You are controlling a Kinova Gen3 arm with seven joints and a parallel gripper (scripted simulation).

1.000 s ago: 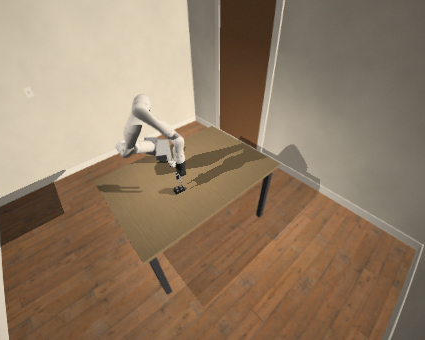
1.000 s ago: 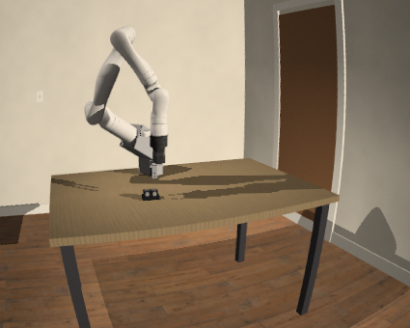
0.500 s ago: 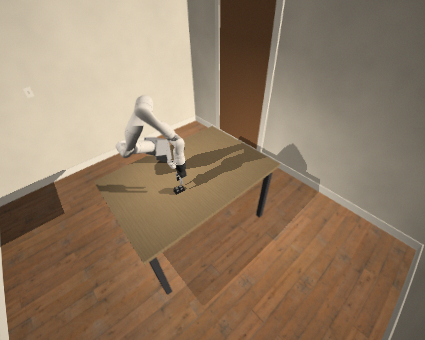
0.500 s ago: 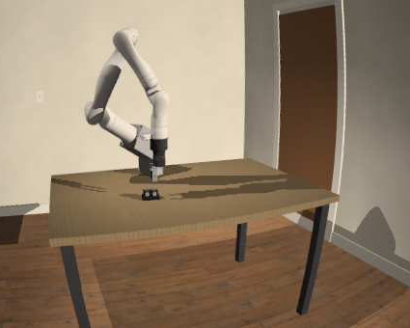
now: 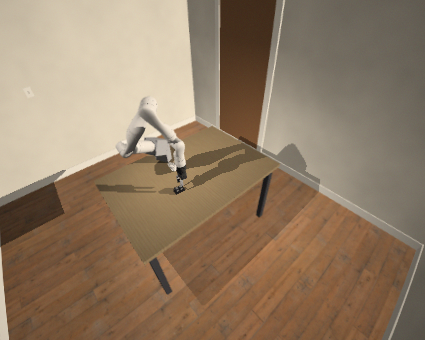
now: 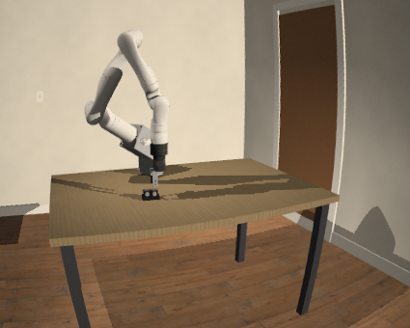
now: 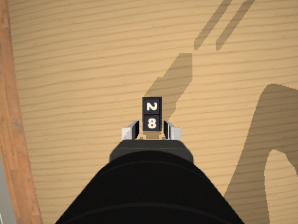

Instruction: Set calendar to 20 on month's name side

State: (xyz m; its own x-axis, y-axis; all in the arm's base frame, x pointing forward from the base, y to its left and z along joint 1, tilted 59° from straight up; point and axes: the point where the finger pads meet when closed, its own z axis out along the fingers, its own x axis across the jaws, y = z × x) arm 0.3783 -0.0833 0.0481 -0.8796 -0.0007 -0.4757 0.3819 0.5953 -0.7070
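The dark cube is 6 cm below my hand. The rest, counted from my hand: dark tray 1 cm behind, 2 cm to the right, 7 cm below.
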